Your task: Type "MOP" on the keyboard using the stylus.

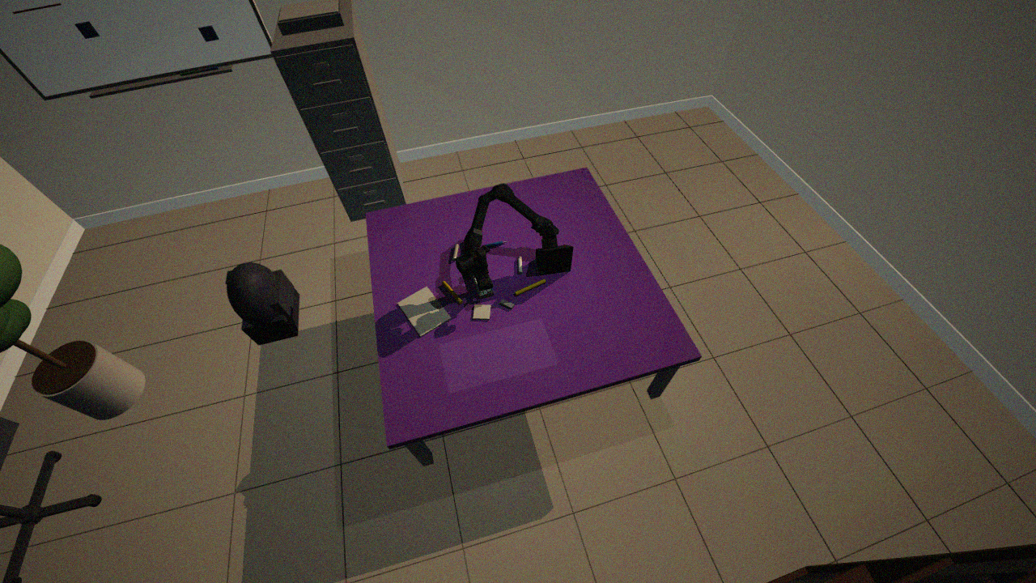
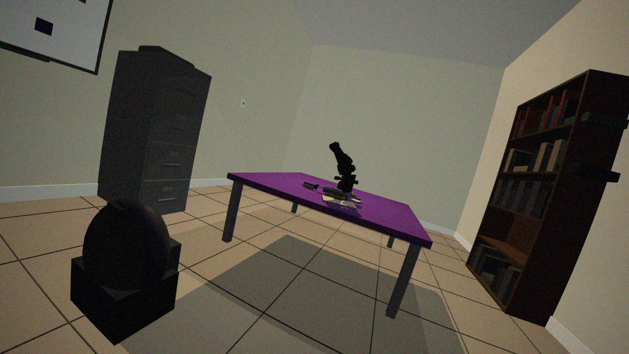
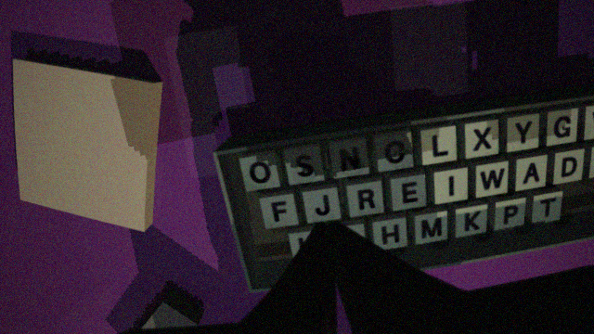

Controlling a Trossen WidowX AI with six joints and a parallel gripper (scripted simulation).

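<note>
The dark blue stylus lies 10 cm behind my gripper tip, 28 cm to the right of it and 4 cm below it. Round my gripper tip: pale stylus tip 13 cm behind, 29 cm to the right, 4 cm below; then white pad 2 cm ahead, 12 cm to the left, 4 cm below.
</note>
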